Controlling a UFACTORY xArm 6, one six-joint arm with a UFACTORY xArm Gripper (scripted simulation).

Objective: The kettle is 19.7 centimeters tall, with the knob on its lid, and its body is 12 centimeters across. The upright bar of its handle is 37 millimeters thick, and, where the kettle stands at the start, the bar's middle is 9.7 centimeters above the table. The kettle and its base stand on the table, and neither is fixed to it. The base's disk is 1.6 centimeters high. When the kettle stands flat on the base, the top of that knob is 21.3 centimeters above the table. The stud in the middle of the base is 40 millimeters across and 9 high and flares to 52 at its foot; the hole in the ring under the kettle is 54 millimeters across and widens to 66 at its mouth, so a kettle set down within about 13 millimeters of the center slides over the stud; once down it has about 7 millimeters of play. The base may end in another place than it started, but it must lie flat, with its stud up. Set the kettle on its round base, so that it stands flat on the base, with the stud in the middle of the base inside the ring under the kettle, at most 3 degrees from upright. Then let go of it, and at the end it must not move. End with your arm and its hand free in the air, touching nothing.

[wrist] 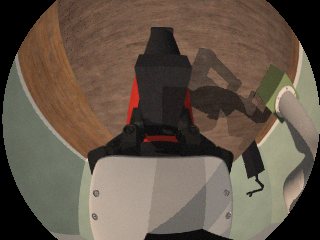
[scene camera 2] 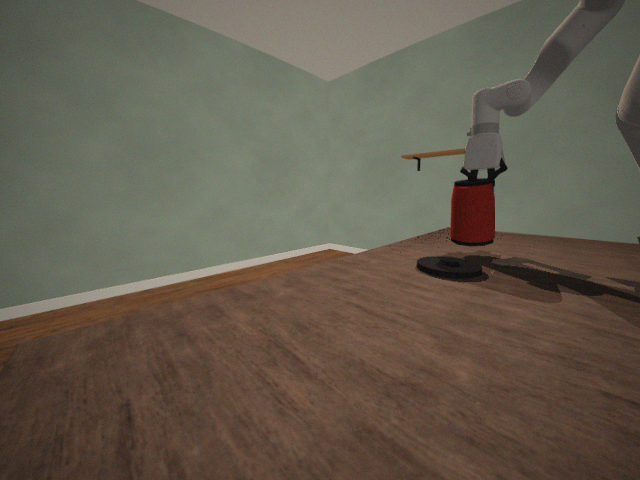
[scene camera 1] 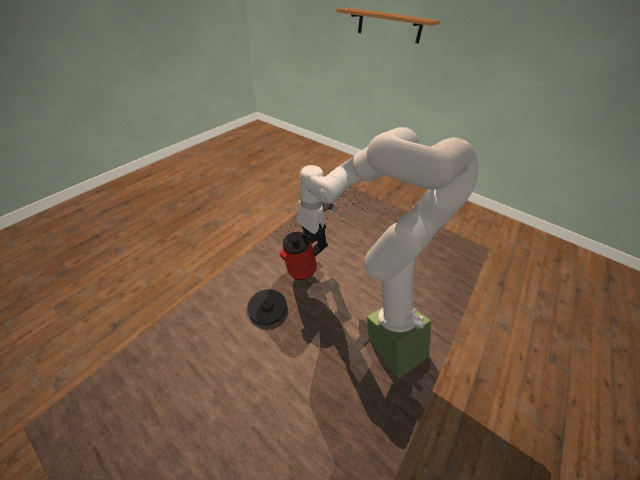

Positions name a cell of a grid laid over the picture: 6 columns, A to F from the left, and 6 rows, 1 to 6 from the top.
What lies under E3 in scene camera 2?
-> My gripper.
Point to a round kettle base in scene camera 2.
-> E4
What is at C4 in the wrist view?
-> My gripper.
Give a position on a round kettle base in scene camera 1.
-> C4
